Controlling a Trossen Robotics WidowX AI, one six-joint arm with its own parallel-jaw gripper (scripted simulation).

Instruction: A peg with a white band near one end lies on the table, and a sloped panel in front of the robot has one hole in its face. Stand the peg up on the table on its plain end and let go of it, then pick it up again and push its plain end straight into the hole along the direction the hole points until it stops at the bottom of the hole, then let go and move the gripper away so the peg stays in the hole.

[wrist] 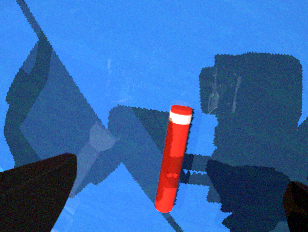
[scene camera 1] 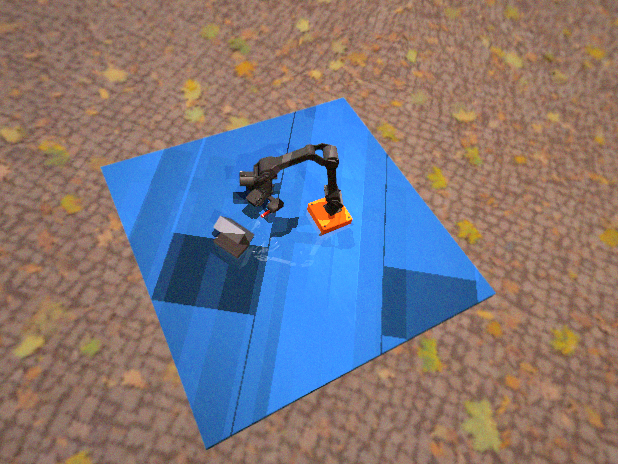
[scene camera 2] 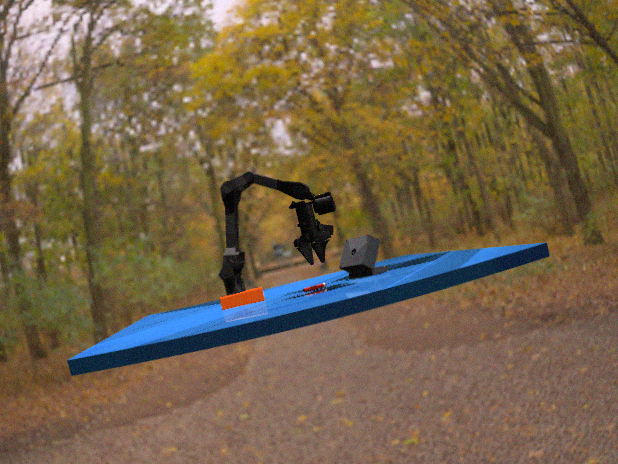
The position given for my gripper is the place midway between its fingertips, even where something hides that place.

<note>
My gripper (scene camera 2: pixel 317 263) is open, with nothing in its grasp. I also see a grey sloped panel (scene camera 2: pixel 366 247).
My gripper also shows in the wrist view (wrist: pixel 186 182).
</note>
